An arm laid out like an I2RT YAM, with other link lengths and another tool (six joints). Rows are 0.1 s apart.
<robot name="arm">
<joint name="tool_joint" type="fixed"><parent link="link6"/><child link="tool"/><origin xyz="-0.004 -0.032 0.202" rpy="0 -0.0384 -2.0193"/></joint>
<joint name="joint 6" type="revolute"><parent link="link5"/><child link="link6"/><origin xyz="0 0.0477 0.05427" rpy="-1.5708 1.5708 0"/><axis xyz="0 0 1"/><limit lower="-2.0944" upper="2.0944"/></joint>
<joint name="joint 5" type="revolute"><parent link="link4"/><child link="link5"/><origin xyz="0.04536 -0.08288 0.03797" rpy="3.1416 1.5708 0"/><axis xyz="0 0 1"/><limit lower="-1.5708" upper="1.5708"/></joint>
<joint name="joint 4" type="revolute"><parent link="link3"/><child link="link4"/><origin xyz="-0.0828 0.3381 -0.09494" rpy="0 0 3.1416"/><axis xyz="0 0 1"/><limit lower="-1.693" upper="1.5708"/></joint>
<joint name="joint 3" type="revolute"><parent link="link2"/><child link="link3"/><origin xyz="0 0.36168 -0.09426" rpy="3.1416 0 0"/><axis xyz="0 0 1"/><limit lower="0" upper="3.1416"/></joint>
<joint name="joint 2" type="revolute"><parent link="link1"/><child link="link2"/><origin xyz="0.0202 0.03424 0.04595" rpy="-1.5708 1.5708 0"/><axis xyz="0 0 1"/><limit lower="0" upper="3.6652"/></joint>
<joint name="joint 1" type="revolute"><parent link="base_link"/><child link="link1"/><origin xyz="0 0 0.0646" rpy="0 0 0"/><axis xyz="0 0 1"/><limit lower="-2.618" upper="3.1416"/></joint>
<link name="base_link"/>
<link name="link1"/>
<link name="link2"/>
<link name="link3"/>
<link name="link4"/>
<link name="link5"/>
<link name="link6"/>
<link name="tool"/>
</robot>
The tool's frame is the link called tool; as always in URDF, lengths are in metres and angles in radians.
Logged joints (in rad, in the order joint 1, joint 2, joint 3, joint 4, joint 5, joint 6), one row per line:
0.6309, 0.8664, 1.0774, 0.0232, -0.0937, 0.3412
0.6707, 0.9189, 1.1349, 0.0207, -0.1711, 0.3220
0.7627, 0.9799, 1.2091, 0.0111, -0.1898, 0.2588
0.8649, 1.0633, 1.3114, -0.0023, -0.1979, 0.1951
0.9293, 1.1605, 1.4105, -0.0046, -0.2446, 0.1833
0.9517, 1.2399, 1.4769, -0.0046, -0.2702, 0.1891
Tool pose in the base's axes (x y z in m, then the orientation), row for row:
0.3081, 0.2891, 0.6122, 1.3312, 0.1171, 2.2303
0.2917, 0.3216, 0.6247, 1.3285, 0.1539, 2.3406
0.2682, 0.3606, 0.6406, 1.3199, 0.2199, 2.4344
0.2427, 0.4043, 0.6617, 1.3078, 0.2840, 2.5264
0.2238, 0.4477, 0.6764, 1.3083, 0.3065, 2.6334
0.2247, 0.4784, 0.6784, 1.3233, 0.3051, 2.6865
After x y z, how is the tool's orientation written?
As angles about the fixed x, y, z axes (roll, pitch, yaw), in radians.
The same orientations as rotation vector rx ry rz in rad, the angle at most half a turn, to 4 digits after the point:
0.5877, 1.4667, 1.7616
0.4764, 1.5275, 1.8250
0.3384, 1.5699, 1.8613
0.1978, 1.5978, 1.8998
0.0906, 1.6364, 1.9657
0.0545, 1.6699, 1.9938

